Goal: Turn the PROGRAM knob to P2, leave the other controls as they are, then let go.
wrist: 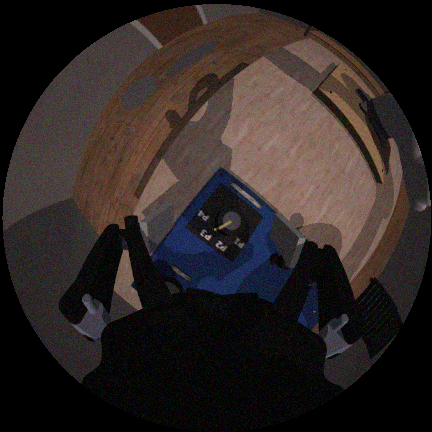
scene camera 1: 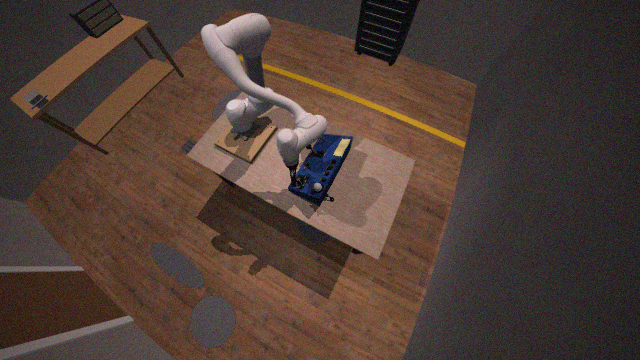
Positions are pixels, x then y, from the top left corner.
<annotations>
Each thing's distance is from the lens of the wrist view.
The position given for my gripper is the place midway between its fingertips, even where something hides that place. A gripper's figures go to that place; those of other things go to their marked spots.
my gripper (wrist: 222,219): 18 cm
program knob (wrist: 227,221): 22 cm
</annotations>
